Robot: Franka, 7 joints.
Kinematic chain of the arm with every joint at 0, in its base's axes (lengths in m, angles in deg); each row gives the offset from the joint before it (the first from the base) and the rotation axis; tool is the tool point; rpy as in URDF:
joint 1: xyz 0 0 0.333 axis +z
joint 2: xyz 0 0 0 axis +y
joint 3: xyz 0 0 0.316 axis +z
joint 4: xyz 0.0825 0 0 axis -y
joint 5: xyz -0.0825 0 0.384 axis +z
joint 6: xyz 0 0 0 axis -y
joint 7: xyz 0.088 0 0 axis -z
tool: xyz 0 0 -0.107 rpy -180 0 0
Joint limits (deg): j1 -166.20..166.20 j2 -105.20..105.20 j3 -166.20..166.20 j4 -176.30..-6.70 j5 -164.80..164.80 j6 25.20..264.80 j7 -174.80..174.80
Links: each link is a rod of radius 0.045 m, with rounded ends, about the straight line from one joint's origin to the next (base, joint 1, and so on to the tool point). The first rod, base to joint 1, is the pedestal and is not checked.
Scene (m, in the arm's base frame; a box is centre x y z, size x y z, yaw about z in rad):
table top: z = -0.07
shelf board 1: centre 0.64 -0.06 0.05 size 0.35 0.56 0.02 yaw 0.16
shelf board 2: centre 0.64 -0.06 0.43 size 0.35 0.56 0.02 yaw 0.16
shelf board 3: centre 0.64 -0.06 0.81 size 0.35 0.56 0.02 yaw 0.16
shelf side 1: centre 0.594 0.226 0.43 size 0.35 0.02 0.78 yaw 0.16
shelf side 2: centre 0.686 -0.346 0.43 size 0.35 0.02 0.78 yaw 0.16
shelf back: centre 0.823 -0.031 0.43 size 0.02 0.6 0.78 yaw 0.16
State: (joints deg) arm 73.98 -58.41 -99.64 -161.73 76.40 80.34 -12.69
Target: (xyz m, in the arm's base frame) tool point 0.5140 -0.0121 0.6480
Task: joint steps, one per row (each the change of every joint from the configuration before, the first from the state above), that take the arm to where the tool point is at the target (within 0.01 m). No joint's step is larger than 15 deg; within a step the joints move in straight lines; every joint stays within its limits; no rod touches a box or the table.
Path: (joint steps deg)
1: -10.37 -6.36 11.78 7.99 7.13 -3.60 3.43
2: -10.38 -6.36 11.77 8.00 7.13 -3.61 3.43
3: 8.87 -0.71 7.71 4.28 -5.55 -2.59 -3.43
4: 8.87 -0.70 7.71 4.28 -5.55 -2.60 -3.43
5: 9.54 12.18 -8.31 12.74 5.52 10.82 0.00
6: 9.54 12.18 -8.30 12.73 5.52 10.82 0.00

